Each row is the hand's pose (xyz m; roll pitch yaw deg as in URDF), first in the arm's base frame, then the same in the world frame.
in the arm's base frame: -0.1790 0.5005 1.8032 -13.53 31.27 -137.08
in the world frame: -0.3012 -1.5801 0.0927 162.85 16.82 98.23
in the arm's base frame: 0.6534 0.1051 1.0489 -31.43 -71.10 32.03
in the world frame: 0.4433 -1.1195 0.8999 143.52 22.97 -75.43
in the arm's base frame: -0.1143 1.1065 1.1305 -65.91 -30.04 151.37
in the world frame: -0.7735 -1.4608 0.8586 171.99 35.93 -157.16
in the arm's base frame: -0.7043 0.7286 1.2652 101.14 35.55 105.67
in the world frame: -0.9187 -1.1199 0.2489 -17.47 -38.35 175.69
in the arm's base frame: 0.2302 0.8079 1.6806 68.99 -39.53 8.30
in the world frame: -0.2359 -1.8212 0.5559 -132.94 -4.25 -54.89
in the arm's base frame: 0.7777 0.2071 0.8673 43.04 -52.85 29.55
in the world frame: 0.4342 -1.0925 1.1408 -143.48 4.93 -72.35
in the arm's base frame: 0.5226 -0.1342 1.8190 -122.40 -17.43 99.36
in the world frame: 0.6350 -1.4942 0.1997 98.88 -8.30 -135.19
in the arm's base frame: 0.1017 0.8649 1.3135 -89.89 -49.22 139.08
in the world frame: -0.4254 -1.5378 0.7516 155.91 36.57 -130.64
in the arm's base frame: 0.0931 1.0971 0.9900 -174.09 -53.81 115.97
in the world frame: -0.6409 -1.4316 1.0693 60.31 26.35 -117.70
